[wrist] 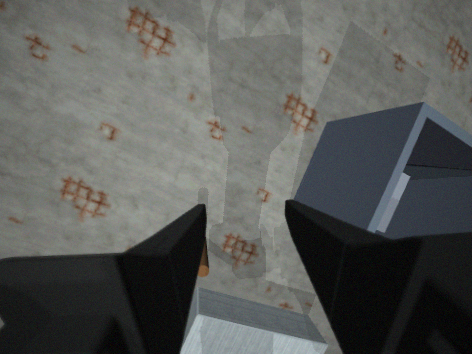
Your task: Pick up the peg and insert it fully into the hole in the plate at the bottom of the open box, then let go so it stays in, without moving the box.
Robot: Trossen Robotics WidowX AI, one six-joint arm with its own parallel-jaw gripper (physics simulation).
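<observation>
My gripper is partly open, its two dark fingers apart with no object between their tips. The peg shows as a short orange-brown piece with a rounded end at the inner edge of the left finger, below that fingertip in the view; the finger hides the rest of it. The open blue-grey box stands at the right, partly behind the right finger and cut off by the view's edge. Inside it, a narrow pale part of the plate shows past the box's near rim. The hole is hidden.
A light grey metal block is at the bottom edge, between the lower parts of the fingers and close to the peg. The grey table top has rust-coloured marks, and shadows of the arm and box fall across it.
</observation>
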